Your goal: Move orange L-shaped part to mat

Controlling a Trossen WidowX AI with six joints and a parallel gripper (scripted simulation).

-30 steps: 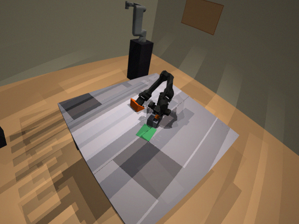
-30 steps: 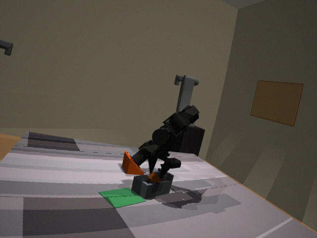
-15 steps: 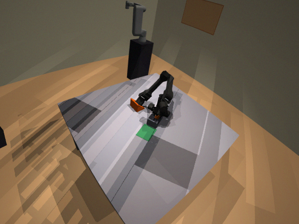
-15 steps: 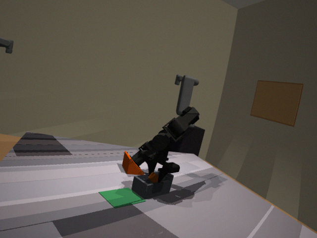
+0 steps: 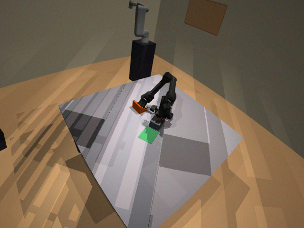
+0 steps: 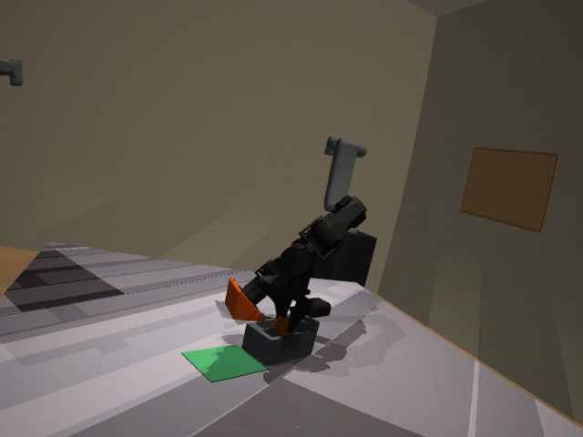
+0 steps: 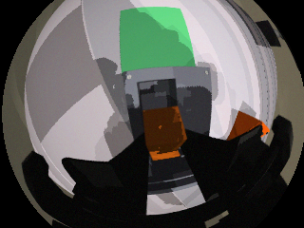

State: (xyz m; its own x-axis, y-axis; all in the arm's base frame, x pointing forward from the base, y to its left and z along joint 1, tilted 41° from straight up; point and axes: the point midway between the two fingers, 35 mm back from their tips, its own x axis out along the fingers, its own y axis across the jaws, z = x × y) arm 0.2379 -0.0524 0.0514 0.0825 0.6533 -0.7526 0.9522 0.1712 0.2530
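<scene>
Now: the green mat 30 mm ahead of my gripper tip, 140 mm to the right of it and 80 mm below it. The rest, counted from my gripper tip: orange L-shaped part (20 mm behind, 30 mm to the left, 30 mm below).
</scene>
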